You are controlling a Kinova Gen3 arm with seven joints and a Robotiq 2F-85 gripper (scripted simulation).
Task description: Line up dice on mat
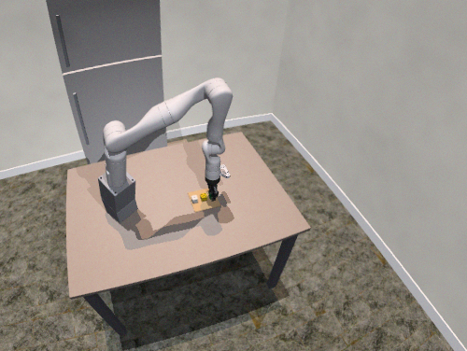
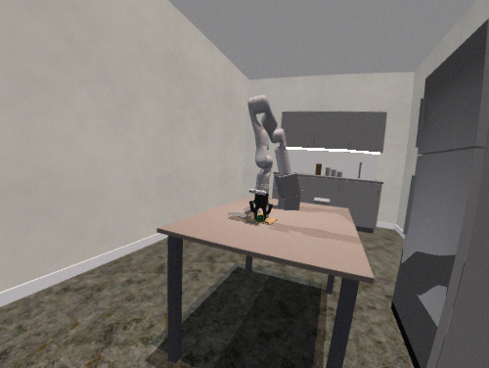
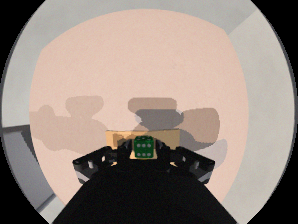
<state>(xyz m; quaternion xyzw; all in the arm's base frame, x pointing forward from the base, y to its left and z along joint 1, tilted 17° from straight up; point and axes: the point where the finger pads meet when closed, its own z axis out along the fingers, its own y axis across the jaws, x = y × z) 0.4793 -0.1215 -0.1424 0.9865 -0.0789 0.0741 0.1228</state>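
The green die lies 1 cm below my hand. The rest, counted from my hand: mat 5 cm behind, 2 cm below, 1 cm to the left; then white die 9 cm behind, 2 cm to the left, 1 cm below; then yellow die 4 cm behind, 1 cm to the left, 1 cm below.
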